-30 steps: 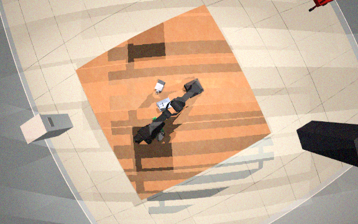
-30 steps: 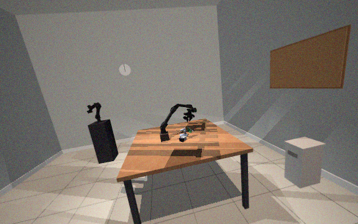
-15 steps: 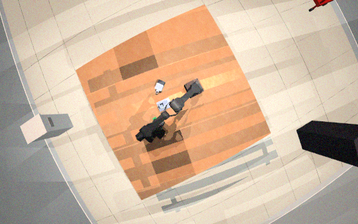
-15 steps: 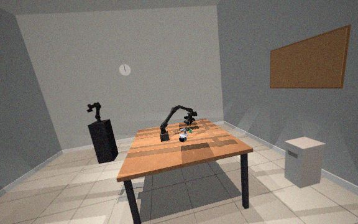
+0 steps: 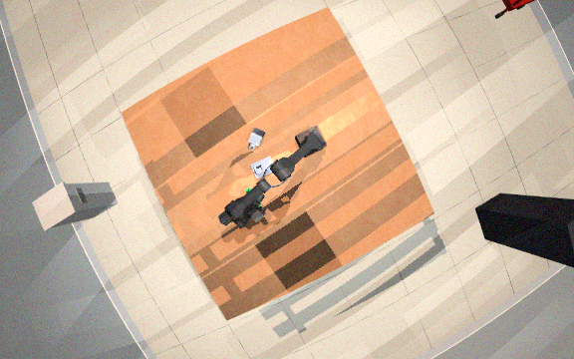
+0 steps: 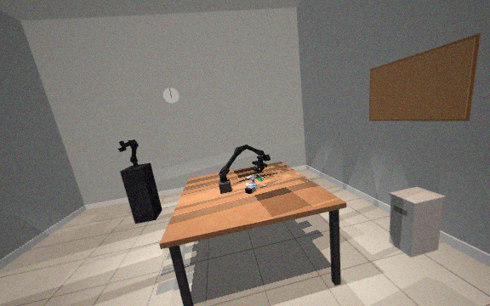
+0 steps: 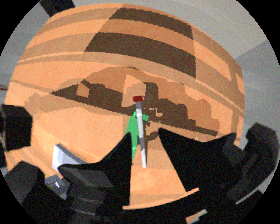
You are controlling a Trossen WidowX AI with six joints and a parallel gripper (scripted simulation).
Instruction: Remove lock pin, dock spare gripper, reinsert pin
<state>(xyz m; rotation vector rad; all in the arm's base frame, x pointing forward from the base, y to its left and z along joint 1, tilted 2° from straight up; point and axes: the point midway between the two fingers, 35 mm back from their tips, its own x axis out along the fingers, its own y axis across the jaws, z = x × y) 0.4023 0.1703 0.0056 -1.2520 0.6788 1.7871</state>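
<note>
The green part is 4 cm to the right of my gripper tip, 3 cm below it and 1 cm behind it. The rest, counted from my gripper tip: grey mount: 17 cm to the right, 11 cm behind, 1 cm below; then spare gripper: 32 cm to the right, 15 cm behind, 4 cm below.
</note>
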